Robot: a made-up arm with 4 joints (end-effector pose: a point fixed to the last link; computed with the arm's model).
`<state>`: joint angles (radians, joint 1 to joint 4).
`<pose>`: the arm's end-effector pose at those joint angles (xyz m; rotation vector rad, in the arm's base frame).
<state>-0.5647 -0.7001 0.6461 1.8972</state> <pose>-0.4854 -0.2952 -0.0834 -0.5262 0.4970 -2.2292</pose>
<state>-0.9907 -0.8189 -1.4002 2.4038</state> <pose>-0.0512 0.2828 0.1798 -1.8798 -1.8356 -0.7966</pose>
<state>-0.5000 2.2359 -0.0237 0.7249</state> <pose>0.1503 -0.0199 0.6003 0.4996 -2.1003 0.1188</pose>
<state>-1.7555 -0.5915 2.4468 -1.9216</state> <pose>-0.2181 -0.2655 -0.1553 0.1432 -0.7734 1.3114</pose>
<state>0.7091 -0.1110 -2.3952 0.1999</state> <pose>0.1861 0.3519 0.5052 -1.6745 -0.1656 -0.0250</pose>
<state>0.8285 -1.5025 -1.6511 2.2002</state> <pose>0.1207 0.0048 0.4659 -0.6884 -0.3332 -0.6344</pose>
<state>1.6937 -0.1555 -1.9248 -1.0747</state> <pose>0.1065 0.0620 0.4152 -0.2309 0.0920 1.2210</pose>
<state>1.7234 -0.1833 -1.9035 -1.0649</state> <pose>0.1037 0.0568 0.4143 -0.1888 0.0567 1.2398</pose>
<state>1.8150 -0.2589 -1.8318 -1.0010</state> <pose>0.1024 0.0372 0.4102 -0.0487 -0.0520 1.2513</pose>
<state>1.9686 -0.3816 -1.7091 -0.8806</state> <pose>0.1025 0.0077 0.3977 0.2004 -0.2134 1.2437</pose>
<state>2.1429 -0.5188 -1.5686 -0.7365</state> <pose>0.1024 -0.0164 0.3768 0.4965 -0.3588 1.2191</pose>
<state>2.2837 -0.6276 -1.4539 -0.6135</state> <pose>0.1010 -0.0267 0.3566 0.7416 -0.4434 1.1933</pose>
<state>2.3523 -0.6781 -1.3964 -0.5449</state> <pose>0.1010 -0.0286 0.3455 0.8640 -0.4695 1.1733</pose>
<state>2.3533 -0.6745 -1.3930 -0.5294</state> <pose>0.1041 -0.0292 0.3432 0.8712 -0.4614 1.1556</pose>
